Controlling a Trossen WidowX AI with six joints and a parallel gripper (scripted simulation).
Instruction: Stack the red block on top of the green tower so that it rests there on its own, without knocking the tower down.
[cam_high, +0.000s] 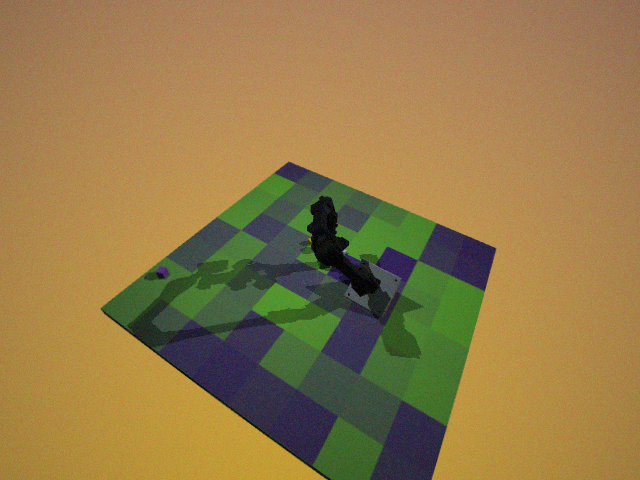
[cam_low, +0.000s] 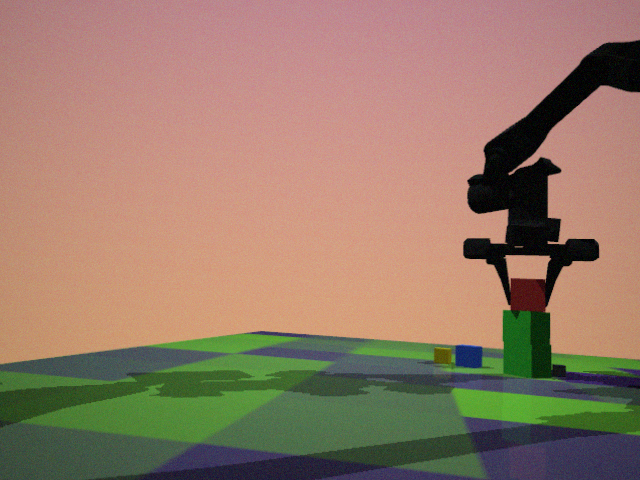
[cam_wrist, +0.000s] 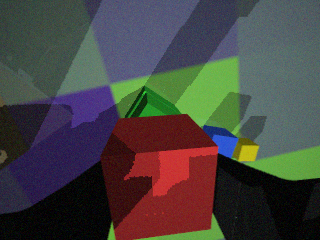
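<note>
My gripper tip is now 2 cm below the red block. Round my gripper tip: small yellow block: 12 cm ahead, 9 cm below, 8 cm to the right; purple block: 53 cm ahead, 46 cm to the left, 9 cm below; blue block: 9 cm below, 8 cm ahead, 6 cm to the right.
</note>
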